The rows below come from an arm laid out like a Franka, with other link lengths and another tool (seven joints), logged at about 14 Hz.
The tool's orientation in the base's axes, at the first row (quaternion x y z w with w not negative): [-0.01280 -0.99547 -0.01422 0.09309]
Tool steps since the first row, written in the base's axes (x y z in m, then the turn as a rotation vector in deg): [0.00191 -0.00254 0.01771 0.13 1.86 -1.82]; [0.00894 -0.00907 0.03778 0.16 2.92 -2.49]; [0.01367 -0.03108 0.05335 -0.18 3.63 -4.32]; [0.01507 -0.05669 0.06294 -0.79 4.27 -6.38]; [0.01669 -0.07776 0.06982 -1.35 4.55 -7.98]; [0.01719 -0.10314 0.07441 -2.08 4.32 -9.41]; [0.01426 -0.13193 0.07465 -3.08 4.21 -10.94]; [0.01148 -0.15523 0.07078 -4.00 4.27 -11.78]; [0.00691 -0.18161 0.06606 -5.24 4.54 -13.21]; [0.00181 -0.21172 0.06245 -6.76 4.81 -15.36]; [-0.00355 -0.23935 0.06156 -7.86 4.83 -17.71]
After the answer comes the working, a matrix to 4 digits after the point.
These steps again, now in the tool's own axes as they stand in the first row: [0.00135 -0.00203 -0.01783 -0.42 1.82 1.82]; [-0.00197 -0.00783 -0.03904 -0.55 2.86 2.51]; [-0.00423 -0.02929 -0.05589 -0.54 3.51 4.39]; [-0.00441 -0.05459 -0.06635 -0.31 4.08 6.54]; [-0.00521 -0.07542 -0.07406 -0.05 4.30 8.23]; [-0.00542 -0.10065 -0.07944 0.39 4.01 9.76]; [-0.00316 -0.12950 -0.08001 1.09 3.84 11.44]; [-0.00168 -0.15296 -0.07641 1.84 3.85 12.44]; [0.00133 -0.17957 -0.07174 2.80 4.05 14.08]; [0.00498 -0.20989 -0.06818 3.90 4.22 16.49]; [0.00945 -0.23768 -0.06716 4.54 4.15 19.00]
The tool's axes in the first row as the columns of a matrix, in the base's axes (rounded; the answer above uses it unrounded):
[-0.9823 0.0281 -0.1850]
[0.0228 0.9993 0.0307]
[0.1857 0.0259 -0.9823]

